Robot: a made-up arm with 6 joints. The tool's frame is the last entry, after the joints.
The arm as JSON. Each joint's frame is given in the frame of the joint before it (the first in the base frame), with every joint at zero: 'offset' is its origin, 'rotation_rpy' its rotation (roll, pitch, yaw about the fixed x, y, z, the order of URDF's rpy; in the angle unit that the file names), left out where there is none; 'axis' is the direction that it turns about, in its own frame. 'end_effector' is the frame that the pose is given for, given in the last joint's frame.
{
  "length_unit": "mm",
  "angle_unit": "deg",
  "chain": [
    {
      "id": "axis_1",
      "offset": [
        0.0,
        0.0,
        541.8
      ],
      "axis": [
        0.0,
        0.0,
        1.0
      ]
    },
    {
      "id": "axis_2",
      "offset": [
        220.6,
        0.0,
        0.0
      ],
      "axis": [
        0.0,
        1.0,
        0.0
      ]
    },
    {
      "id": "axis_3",
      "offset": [
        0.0,
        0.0,
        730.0
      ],
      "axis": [
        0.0,
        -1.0,
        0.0
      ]
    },
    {
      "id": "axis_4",
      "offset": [
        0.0,
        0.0,
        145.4
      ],
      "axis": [
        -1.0,
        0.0,
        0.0
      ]
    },
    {
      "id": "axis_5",
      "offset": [
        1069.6,
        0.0,
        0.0
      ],
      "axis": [
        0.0,
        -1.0,
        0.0
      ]
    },
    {
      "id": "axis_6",
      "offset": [
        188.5,
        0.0,
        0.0
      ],
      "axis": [
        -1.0,
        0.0,
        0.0
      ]
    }
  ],
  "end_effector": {
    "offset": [
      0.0,
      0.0,
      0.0
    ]
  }
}
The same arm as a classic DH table. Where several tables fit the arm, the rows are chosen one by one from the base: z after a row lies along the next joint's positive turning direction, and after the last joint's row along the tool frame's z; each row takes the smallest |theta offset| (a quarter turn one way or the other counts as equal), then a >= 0, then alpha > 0; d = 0 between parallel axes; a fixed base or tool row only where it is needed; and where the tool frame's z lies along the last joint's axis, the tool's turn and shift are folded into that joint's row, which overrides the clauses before.
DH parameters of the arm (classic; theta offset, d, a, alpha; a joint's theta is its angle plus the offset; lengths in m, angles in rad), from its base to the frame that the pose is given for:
axis_1: 0 0.5418 0.2206 -1.5708
axis_2: -1.5708 0 0.73 3.1416
axis_3: 0 0 0.1454 -1.5708
axis_4: 0 -1.0696 0 1.5708
axis_5: 0 0 0 -1.5708
axis_6: 1.5708 -0.1885 0 1.5708
tool (fixed): -1.5708 0 0 0

